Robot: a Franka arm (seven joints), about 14 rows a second.
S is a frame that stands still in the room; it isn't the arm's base.
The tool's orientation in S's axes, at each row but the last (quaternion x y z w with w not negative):
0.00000 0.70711 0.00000 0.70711
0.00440 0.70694 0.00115 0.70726
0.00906 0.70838 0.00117 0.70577
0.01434 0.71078 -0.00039 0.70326
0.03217 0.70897 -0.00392 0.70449
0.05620 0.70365 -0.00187 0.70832
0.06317 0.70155 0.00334 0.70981
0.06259 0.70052 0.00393 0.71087
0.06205 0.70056 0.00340 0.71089
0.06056 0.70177 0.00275 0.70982
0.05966 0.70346 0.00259 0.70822
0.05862 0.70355 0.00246 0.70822
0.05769 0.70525 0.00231 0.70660
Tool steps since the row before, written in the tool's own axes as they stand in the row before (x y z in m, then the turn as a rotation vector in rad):
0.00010 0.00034 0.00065 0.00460 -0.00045 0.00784
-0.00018 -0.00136 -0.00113 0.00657 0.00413 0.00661
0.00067 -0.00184 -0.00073 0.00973 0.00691 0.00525
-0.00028 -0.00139 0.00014 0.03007 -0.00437 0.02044
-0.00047 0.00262 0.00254 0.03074 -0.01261 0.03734
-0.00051 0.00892 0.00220 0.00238 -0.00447 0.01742
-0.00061 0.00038 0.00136 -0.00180 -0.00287 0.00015
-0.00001 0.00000 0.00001 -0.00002 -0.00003 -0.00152
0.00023 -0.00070 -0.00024 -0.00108 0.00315 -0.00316
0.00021 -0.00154 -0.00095 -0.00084 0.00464 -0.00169
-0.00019 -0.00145 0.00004 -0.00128 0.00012 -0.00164
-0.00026 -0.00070 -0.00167 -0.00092 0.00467 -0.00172
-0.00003 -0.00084 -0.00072 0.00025 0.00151 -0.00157
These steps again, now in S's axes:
0.00065 0.00034 -0.00010 0.00784 -0.00045 -0.00460
-0.00114 -0.00136 0.00017 0.00663 0.00415 -0.00653
-0.00075 -0.00182 -0.00069 0.00529 0.00699 -0.00965
0.00011 -0.00140 0.00025 0.02003 -0.00420 -0.03037
0.00267 0.00247 0.00056 0.03648 -0.01325 -0.03149
0.00292 0.00864 0.00120 0.01702 -0.00569 -0.00266
0.00138 0.00020 0.00065 -0.00012 -0.00303 0.00152
0.00001 0.00000 0.00001 -0.00152 0.00010 0.00000
-0.00029 -0.00065 -0.00030 -0.00291 0.00329 0.00133
-0.00107 -0.00143 -0.00035 -0.00132 0.00467 0.00124
-0.00008 -0.00146 0.00006 -0.00164 0.00014 0.00128
-0.00172 -0.00058 0.00019 -0.00135 0.00470 0.00132
-0.00078 -0.00078 -0.00004 -0.00145 0.00164 -0.00012

